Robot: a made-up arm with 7 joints. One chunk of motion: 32 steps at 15 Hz.
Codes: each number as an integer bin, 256 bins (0 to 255) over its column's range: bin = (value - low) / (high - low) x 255, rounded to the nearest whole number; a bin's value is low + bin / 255 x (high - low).
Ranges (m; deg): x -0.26..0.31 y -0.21..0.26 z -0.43..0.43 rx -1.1..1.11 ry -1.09..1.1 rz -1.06..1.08
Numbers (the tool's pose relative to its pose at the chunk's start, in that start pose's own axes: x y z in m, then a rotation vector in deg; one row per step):
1: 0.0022 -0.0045 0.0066 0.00 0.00 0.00
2: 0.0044 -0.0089 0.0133 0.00 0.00 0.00
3: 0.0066 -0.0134 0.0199 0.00 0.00 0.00
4: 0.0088 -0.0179 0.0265 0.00 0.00 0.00
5: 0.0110 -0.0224 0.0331 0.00 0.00 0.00
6: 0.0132 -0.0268 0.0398 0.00 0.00 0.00
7: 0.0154 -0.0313 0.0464 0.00 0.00 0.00
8: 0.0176 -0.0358 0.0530 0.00 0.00 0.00
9: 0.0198 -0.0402 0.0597 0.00 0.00 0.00
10: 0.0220 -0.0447 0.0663 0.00 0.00 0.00
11: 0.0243 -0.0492 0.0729 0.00 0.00 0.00
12: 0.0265 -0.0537 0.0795 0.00 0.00 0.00
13: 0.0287 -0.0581 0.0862 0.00 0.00 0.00
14: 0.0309 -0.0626 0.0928 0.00 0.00 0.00
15: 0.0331 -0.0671 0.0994 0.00 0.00 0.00
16: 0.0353 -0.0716 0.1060 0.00 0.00 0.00
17: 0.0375 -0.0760 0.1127 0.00 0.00 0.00
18: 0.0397 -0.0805 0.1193 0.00 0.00 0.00
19: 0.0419 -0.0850 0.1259 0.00 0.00 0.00
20: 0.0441 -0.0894 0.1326 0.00 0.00 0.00
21: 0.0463 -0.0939 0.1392 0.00 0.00 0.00
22: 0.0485 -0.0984 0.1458 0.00 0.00 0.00
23: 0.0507 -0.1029 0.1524 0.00 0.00 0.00
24: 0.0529 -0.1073 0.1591 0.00 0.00 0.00
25: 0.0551 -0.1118 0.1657 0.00 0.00 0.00
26: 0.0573 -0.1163 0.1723 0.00 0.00 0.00
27: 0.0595 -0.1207 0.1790 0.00 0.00 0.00
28: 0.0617 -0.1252 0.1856 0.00 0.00 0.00
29: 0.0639 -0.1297 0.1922 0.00 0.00 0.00
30: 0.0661 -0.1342 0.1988 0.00 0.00 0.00
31: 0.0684 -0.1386 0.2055 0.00 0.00 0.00
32: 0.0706 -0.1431 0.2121 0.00 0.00 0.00
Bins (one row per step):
1: 117 111 129 127 127 126
2: 118 109 131 127 127 126
3: 119 107 133 127 127 126
4: 120 104 135 127 127 126
5: 121 102 137 127 127 126
6: 122 99 139 127 127 126
7: 123 97 141 127 127 126
8: 124 95 143 127 127 126
9: 125 92 145 127 127 126
10: 126 90 147 127 127 126
11: 127 87 149 127 127 126
12: 128 85 151 127 127 126
13: 129 82 153 127 127 126
14: 130 80 155 127 127 126
15: 131 78 157 127 127 126
16: 132 75 159 127 127 126
17: 133 73 161 127 127 126
18: 134 70 163 127 127 126
19: 135 68 165 127 127 126
20: 136 65 167 127 127 126
21: 137 63 169 127 127 126
22: 138 61 171 127 127 126
23: 139 58 173 127 127 126
24: 140 56 175 127 127 126
25: 141 53 177 127 127 126
26: 142 51 179 127 127 126
27: 143 48 181 127 127 126
28: 144 46 183 127 127 126
29: 145 44 184 127 127 126
30: 146 41 186 127 127 126
31: 147 39 188 127 127 126
32: 148 36 190 127 127 126

